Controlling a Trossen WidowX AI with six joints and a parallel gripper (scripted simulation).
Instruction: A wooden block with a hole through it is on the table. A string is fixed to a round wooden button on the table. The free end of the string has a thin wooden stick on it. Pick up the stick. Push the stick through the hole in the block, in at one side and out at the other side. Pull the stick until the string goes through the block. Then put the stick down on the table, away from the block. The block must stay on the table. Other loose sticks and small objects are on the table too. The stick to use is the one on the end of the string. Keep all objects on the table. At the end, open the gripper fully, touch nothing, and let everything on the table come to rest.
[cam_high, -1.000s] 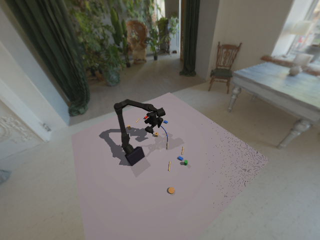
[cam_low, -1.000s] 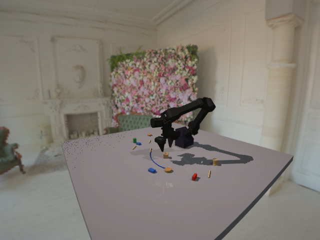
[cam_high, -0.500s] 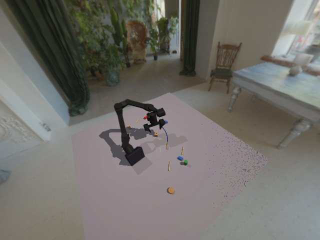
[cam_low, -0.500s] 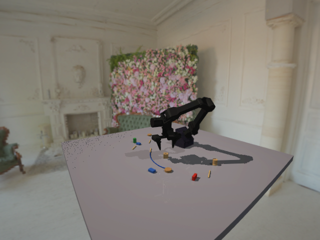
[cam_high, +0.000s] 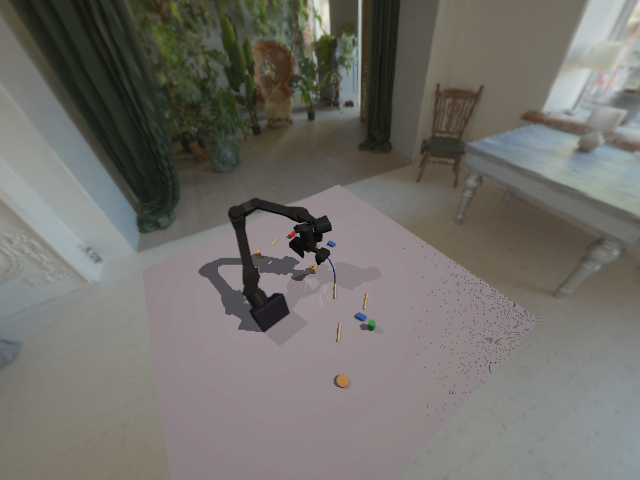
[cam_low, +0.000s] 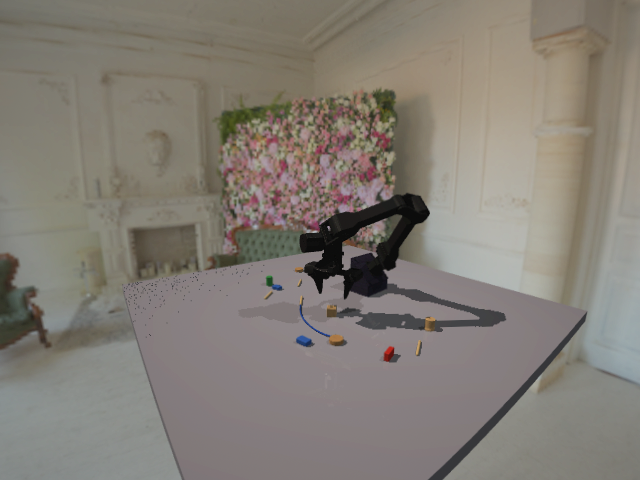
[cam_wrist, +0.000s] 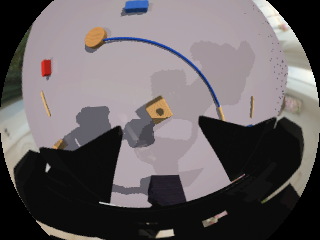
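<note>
Right now the wooden block is 5 cm below my gripper tip. The rest, counted from my gripper tip: wooden cylinder: 25 cm to the left, 18 cm behind, 5 cm below; then red block: 28 cm to the left, 6 cm below, 3 cm ahead; then blue piece: 17 cm ahead, 10 cm to the left, 6 cm below.
</note>
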